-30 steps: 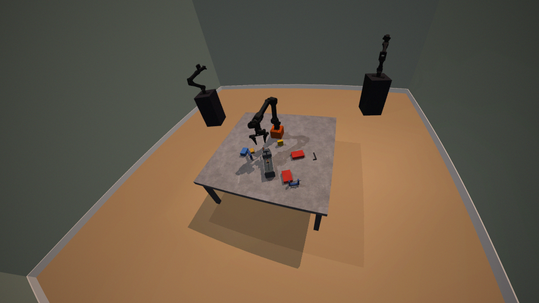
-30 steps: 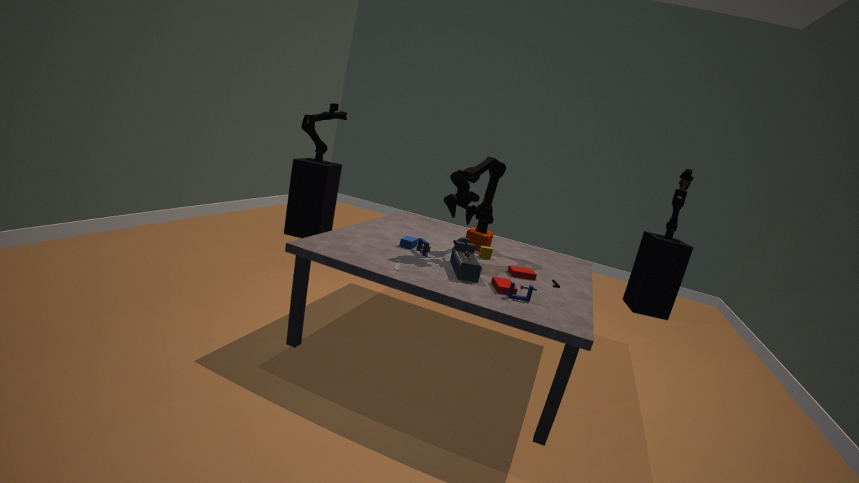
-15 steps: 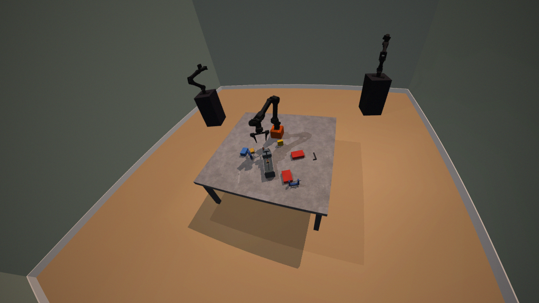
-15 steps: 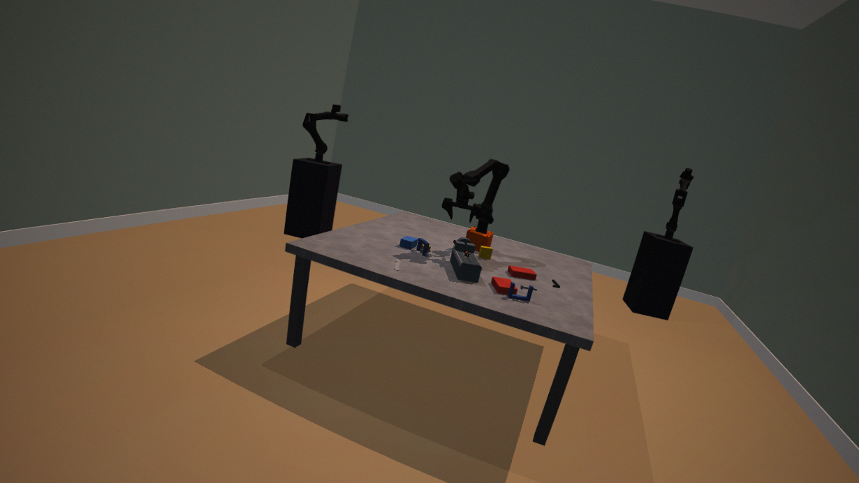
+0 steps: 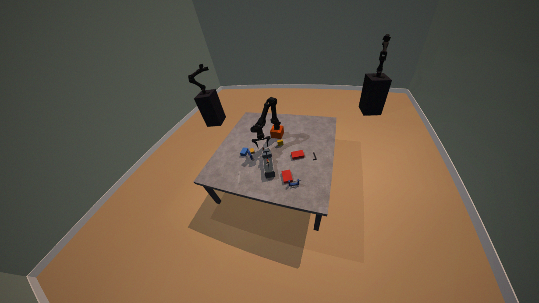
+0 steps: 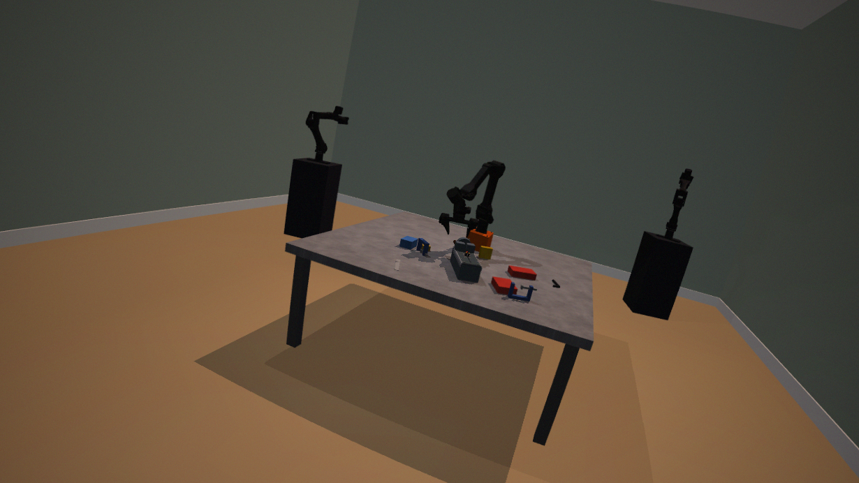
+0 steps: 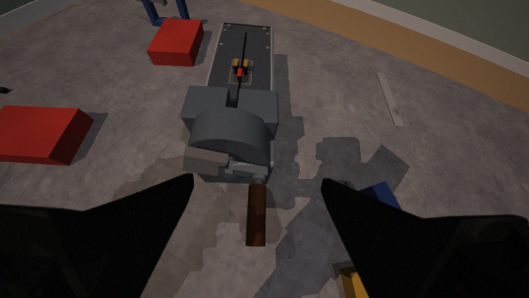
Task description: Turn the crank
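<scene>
My gripper tip is 40 mm above the brown crank handle and 20 mm past it. The rest, counted from my gripper tip: yellow cube 170 mm behind, 150 mm to the left, 90 mm below; red pointer 140 mm ahead, 60 mm to the left, 40 mm below; blue block 230 mm to the right, 100 mm below, 50 mm behind.
</scene>
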